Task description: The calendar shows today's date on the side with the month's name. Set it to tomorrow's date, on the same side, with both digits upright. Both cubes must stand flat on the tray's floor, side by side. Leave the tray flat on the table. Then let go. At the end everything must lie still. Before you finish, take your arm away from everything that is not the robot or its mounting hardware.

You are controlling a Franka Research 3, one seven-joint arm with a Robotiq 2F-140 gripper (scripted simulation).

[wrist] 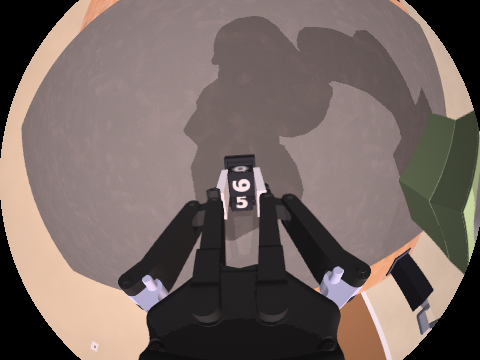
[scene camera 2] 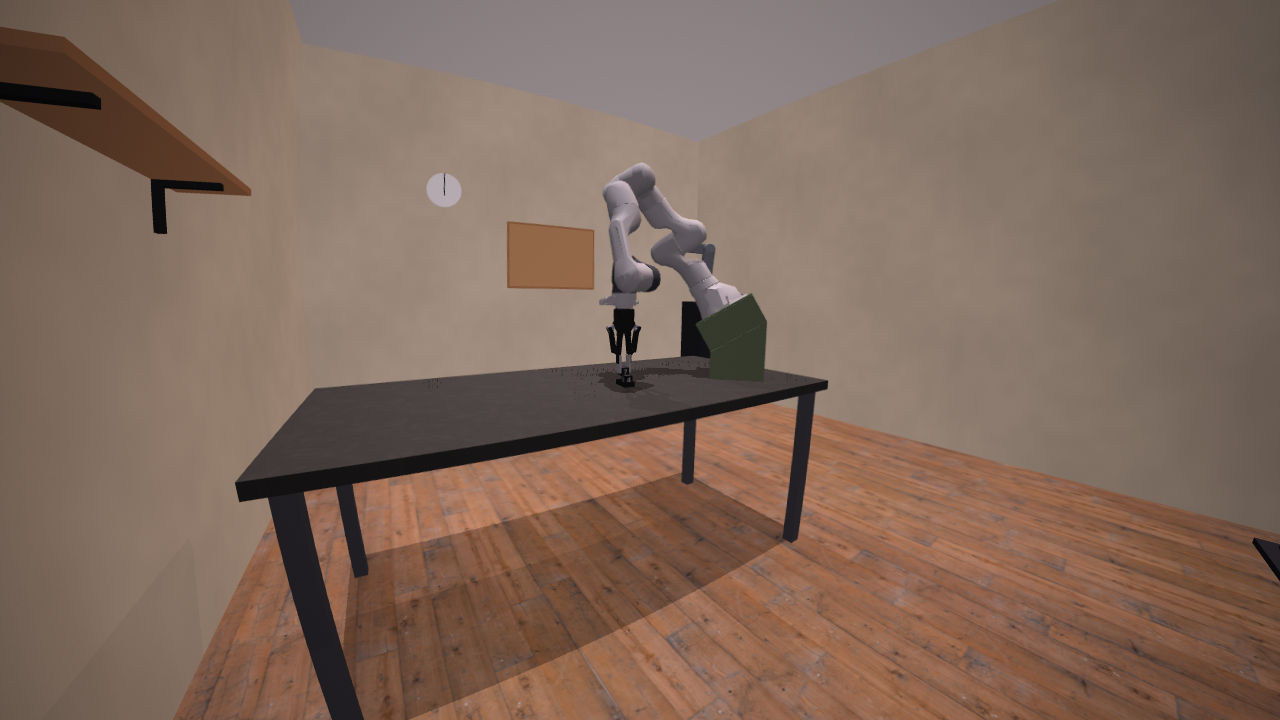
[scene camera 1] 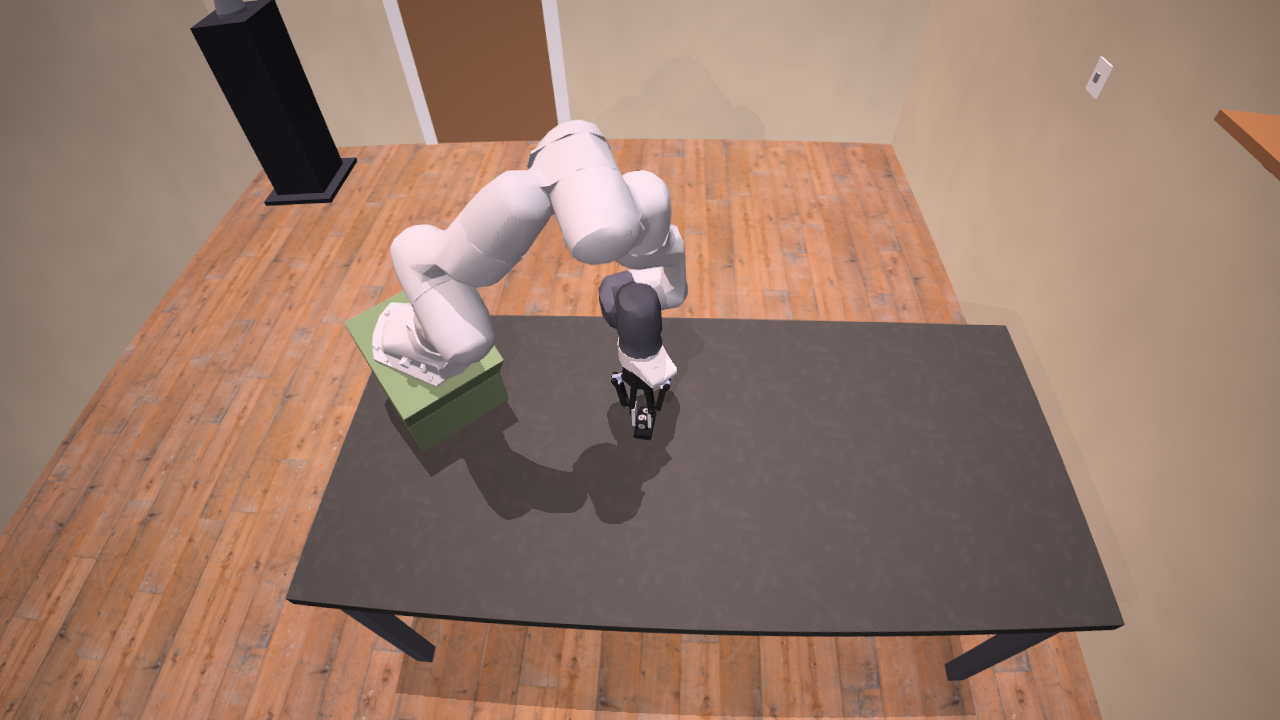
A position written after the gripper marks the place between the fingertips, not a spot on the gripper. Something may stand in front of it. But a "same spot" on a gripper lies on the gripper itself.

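Gripper visible in the wrist view [241, 179], and likewise in scene camera 1 and scene camera 2. On the gripper, [scene camera 1: 652, 403] and [scene camera 2: 616, 347] are the same spot.
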